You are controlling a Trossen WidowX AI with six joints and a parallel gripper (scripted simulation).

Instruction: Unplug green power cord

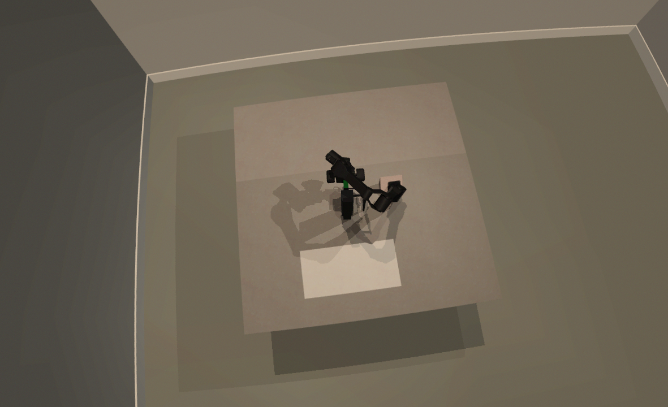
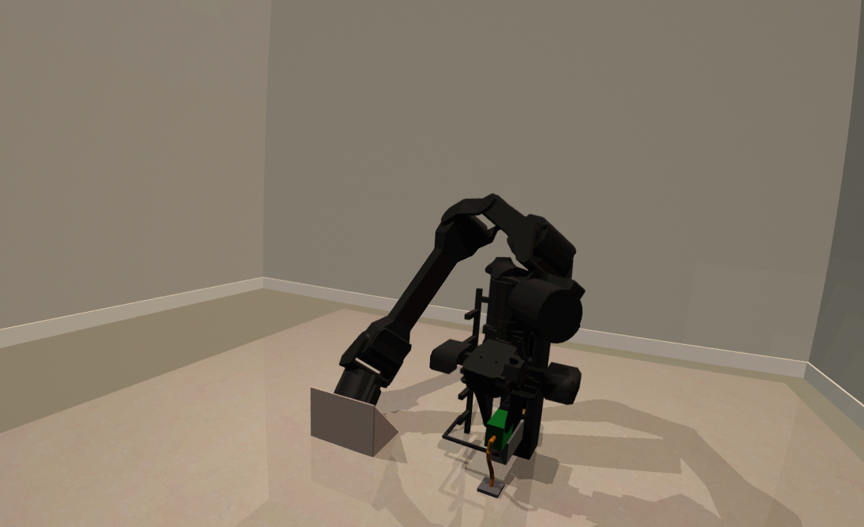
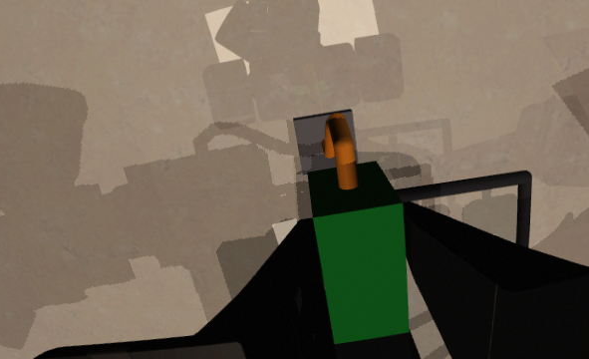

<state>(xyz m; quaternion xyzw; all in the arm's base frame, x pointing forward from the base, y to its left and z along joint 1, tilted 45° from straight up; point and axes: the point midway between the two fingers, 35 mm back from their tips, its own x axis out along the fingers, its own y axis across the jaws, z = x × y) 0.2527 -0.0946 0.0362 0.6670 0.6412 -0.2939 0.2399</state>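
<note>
My gripper tip is now 30 mm to the right of the green plug. The rest, counted from my gripper tip: grey foot: 90 mm below.
</note>
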